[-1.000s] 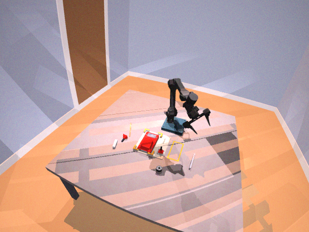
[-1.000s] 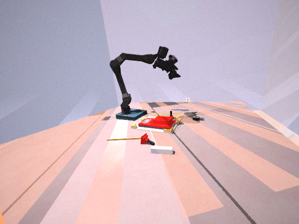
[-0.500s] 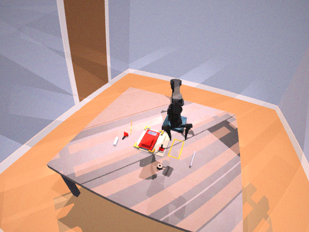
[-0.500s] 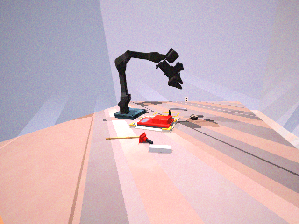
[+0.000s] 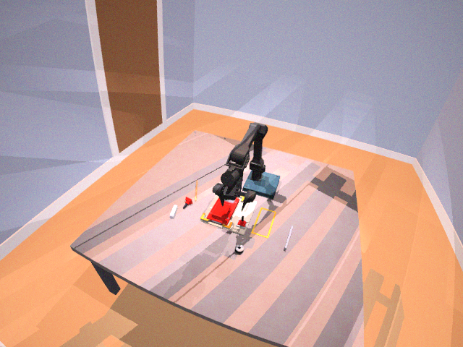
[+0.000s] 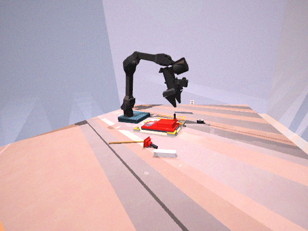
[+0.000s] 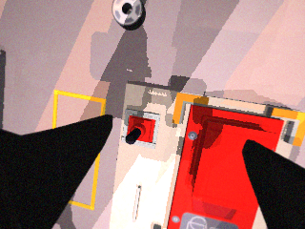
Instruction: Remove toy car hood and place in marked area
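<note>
The red hood is 9 cm below my gripper tip, 6 cm to the right of it and 6 cm behind it. Round my gripper tip: grey bar (29 cm to the left, 12 cm below, 1 cm ahead); then thin stick (24 cm to the right, 22 cm behind, 12 cm below); then dark ring (13 cm ahead, 12 cm below, 7 cm to the left).
</note>
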